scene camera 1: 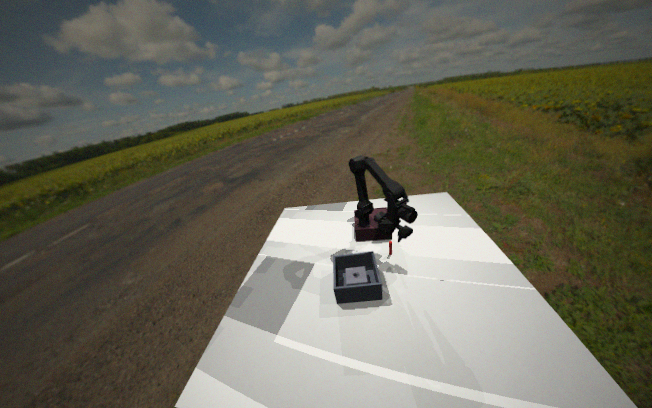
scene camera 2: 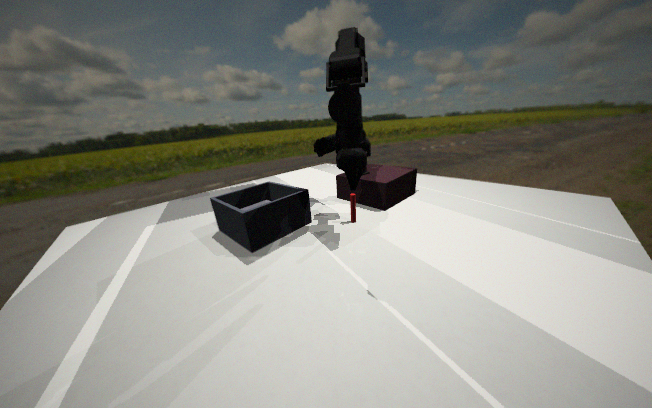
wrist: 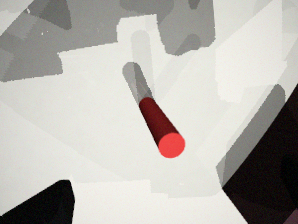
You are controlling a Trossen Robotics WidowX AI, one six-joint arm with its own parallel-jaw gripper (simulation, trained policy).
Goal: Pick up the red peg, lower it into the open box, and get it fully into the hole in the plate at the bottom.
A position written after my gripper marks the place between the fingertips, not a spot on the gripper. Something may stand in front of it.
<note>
In view: my gripper [scene camera 2: 352, 183], a red peg [wrist: 169, 141] and a dark box [scene camera 2: 289, 210].
The dark box is seen too in scene camera 1 [scene camera 1: 371, 291]. My gripper also shows in the wrist view [wrist: 183, 181]. The wrist view does not show the dark box: it is out of frame.
</note>
